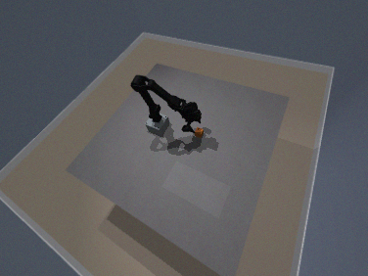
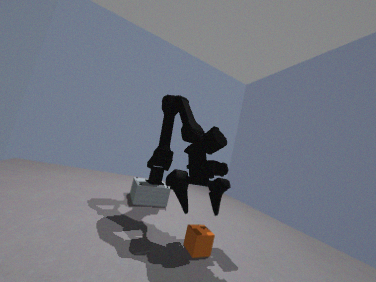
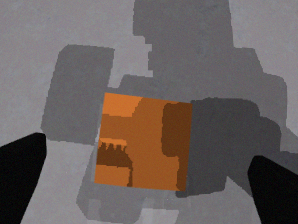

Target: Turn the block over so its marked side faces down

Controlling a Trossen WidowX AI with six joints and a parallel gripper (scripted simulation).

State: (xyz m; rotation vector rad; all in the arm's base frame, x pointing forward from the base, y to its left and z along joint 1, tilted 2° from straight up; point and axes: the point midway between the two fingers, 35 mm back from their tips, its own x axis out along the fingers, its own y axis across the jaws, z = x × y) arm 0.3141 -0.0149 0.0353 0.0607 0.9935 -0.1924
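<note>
Now: gripper tip 6 cm above the orange block.
</note>
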